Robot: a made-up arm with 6 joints.
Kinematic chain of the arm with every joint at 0, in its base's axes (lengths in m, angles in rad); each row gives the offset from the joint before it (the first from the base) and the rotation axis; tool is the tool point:
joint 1: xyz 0 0 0.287 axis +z
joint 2: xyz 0 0 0 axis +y
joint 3: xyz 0 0 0.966 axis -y
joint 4: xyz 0 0 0 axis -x
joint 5: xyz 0.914 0 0 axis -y
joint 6: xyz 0 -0.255 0 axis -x
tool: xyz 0 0 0
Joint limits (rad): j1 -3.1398..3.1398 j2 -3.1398..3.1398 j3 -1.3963..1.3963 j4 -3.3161..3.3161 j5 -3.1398..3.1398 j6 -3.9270..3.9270
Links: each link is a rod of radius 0.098 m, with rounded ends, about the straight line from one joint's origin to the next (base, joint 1, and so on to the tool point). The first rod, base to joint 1, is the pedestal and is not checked.
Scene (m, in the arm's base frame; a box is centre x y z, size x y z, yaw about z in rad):
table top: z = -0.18
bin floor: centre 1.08 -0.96 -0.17 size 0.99 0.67 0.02 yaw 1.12
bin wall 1: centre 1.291 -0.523 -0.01 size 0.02 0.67 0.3 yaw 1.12
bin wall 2: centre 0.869 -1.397 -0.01 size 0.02 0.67 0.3 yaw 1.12
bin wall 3: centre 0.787 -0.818 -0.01 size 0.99 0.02 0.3 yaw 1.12
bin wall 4: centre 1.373 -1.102 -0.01 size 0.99 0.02 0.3 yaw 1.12
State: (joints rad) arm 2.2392 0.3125 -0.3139 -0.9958 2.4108 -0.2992
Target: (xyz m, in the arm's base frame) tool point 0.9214 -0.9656 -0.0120
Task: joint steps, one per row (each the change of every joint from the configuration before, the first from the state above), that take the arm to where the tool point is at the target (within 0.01 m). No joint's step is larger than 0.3 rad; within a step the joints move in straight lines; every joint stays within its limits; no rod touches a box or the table.
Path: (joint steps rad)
1: -0.2889 0.0397 0.0447 0.0402 0.0000 0.0000
2: -0.2889 0.0396 0.0447 0.0401 0.0000 0.0000
3: -0.2889 0.0397 0.0447 0.0402 0.0000 0.0000
4: -0.2889 0.0396 0.0447 0.0402 0.0000 0.0000
5: -0.2889 0.0397 0.0447 0.0402 0.0000 0.0000
6: -0.2889 0.0396 0.0448 0.0401 0.0000 0.0000
7: -0.2889 0.0397 0.0447 0.0402 0.0000 0.0000
8: -0.2889 0.0396 0.0447 0.0402 0.0000 0.0000
9: -0.2889 0.0397 0.0447 0.0402 0.0000 0.0000
10: -0.2889 0.0396 0.0447 0.0401 0.0000 0.0000
11: 0.0002 0.1656 0.0208 0.0021 0.0000 0.0000
12: 0.0002 0.1656 0.0208 0.0020 0.0000 0.0000

